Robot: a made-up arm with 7 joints.
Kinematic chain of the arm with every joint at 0, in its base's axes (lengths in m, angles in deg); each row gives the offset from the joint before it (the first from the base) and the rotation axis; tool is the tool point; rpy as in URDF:
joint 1: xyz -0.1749 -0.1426 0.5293 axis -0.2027 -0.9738 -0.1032
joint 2: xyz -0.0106 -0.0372 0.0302 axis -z
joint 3: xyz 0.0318 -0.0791 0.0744 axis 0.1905 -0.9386 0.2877
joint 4: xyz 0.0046 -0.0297 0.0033 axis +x
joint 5: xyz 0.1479 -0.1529 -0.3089 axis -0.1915 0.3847 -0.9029
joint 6: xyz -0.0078 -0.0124 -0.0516 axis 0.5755 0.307 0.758
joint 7: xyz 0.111 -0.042 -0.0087 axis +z
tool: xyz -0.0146 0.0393 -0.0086 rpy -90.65 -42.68 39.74
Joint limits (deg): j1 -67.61..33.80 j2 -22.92..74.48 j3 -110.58..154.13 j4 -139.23..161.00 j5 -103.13..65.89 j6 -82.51..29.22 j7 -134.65..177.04
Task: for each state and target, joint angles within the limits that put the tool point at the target. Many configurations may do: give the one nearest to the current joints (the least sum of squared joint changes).
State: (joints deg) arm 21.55 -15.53 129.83 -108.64 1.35 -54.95 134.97
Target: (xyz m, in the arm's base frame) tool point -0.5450 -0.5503 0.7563
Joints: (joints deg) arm 16.40 3.63 98.92 -119.05 -9.19 -45.23 138.43
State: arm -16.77 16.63 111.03 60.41 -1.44 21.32 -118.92
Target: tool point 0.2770 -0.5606 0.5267
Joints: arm -30.91 51.80 79.43 20.72 14.91 9.44 -123.67
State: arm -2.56 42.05 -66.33 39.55 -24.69 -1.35 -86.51
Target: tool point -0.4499 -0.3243 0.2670
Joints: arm -11.66 22.41 -64.13 19.55 -36.14 -8.04 -84.73
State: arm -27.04 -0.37 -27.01 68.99 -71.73 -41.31 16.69
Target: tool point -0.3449 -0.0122 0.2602
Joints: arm -67.61 -22.92 -9.14 47.08 -37.22 -37.66 17.67
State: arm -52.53 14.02 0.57 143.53 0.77 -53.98 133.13
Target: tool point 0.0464 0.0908 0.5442
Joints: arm -48.74 6.42 2.72 136.79 8.62 -63.81 133.40
